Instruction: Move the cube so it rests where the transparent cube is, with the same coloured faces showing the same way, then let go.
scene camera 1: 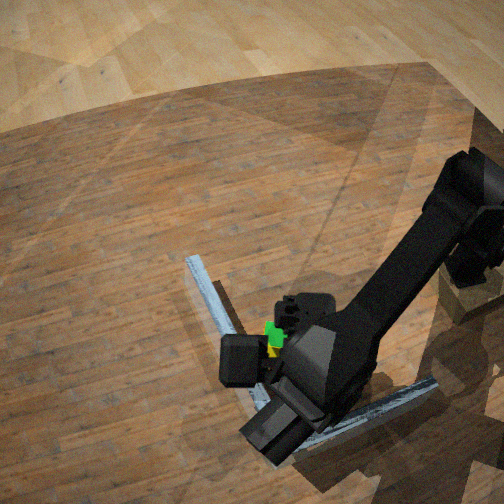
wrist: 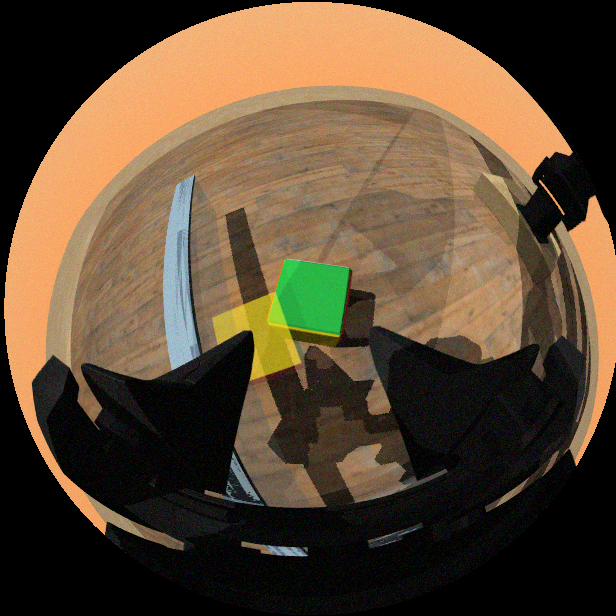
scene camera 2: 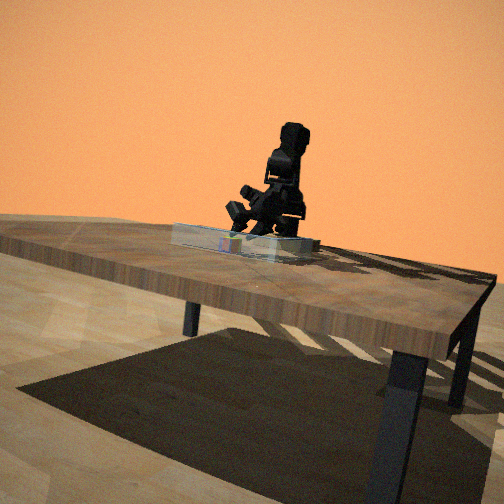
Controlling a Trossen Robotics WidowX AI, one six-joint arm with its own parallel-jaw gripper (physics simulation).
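The cube (wrist: 314, 297) shows a green top face and rests on the wooden table; it also shows as a small green patch in scene camera 1 (scene camera 1: 275, 338). The transparent cube (wrist: 256, 337) shows a yellow top and overlaps the cube's lower left corner. It appears yellow beside the green in scene camera 1 (scene camera 1: 271, 350). My gripper (wrist: 312, 385) is open and empty, hovering above both cubes, its two fingers spread to either side just short of the cube. In scene camera 2 the arm (scene camera 2: 275, 190) hides the cubes.
A grey L-shaped metal rail (scene camera 1: 214, 299) runs along the left of the cubes and turns right under my arm (scene camera 1: 385, 405). It shows as a curved strip in the wrist view (wrist: 178, 280). The arm's base (scene camera 1: 478, 240) stands at the right.
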